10 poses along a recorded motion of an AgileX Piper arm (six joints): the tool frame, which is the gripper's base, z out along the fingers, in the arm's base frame.
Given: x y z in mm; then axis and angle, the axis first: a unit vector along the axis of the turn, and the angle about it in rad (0 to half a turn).
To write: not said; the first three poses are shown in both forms.
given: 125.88 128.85 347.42 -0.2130 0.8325 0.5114 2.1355
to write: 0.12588 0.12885 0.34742; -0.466 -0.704 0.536; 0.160 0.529 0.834; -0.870 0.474 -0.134
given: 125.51 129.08 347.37 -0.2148 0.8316 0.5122 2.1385
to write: 0.12551 0.12908 0.34737; -0.467 -0.707 0.532; 0.157 0.526 0.836; -0.870 0.474 -0.134
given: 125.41 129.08 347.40 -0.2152 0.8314 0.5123 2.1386
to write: 0.12541 0.12908 0.34740; -0.467 -0.707 0.531; 0.157 0.525 0.836; -0.870 0.474 -0.134
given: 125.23 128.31 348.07 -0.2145 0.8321 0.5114 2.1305
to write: 0.12523 0.12831 0.34807; -0.460 -0.707 0.537; 0.160 0.529 0.833; -0.873 0.470 -0.131
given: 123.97 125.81 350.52 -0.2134 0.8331 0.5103 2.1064
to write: 0.12397 0.12581 0.35052; -0.442 -0.707 0.552; 0.170 0.538 0.826; -0.881 0.459 -0.117
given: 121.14 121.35 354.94 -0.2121 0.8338 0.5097 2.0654
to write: 0.12114 0.12135 0.35494; -0.408 -0.709 0.574; 0.188 0.551 0.813; -0.893 0.440 -0.092
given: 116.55 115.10 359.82 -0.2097 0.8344 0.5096 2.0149
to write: 0.11655 0.11510 0.35982; -0.367 -0.710 0.601; 0.210 0.566 0.797; -0.906 0.419 -0.058
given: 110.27 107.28 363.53 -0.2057 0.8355 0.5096 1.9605
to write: 0.11027 0.10728 0.36353; -0.322 -0.709 0.628; 0.234 0.583 0.778; -0.917 0.397 -0.022
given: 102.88 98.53 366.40 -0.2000 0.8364 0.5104 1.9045
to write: 0.10288 0.09853 0.36640; -0.274 -0.704 0.655; 0.260 0.601 0.756; -0.926 0.378 0.018
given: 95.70 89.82 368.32 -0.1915 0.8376 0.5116 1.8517
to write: 0.09570 0.08982 0.36832; -0.230 -0.696 0.680; 0.287 0.619 0.731; -0.930 0.363 0.057
